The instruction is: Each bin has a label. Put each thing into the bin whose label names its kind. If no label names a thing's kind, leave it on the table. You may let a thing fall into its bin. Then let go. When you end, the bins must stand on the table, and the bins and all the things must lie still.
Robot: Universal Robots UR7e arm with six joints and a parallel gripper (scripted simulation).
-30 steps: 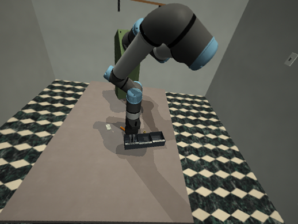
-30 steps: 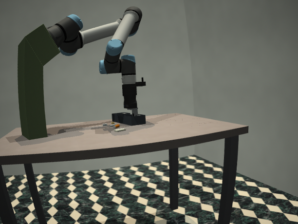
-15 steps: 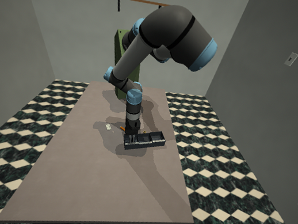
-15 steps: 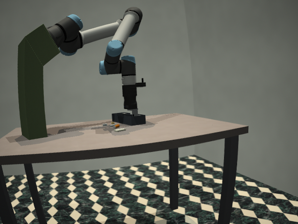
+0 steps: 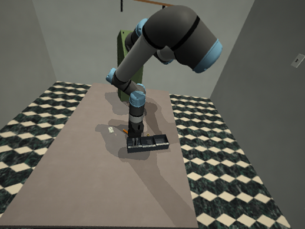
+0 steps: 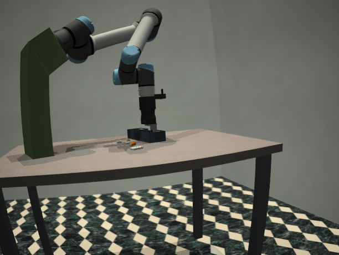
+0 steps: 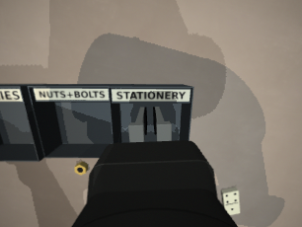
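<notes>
My gripper is now 80 mm to the right of the dark three-compartment bin row, 30 mm past it and 10 mm above it. From my hand the other things lie so: orange battery: 110 mm behind, 80 mm to the right, 30 mm below; grey bolt: 120 mm behind, 30 mm to the right, 30 mm below; brass nut: 120 mm behind, 70 mm to the left, 30 mm below.
</notes>
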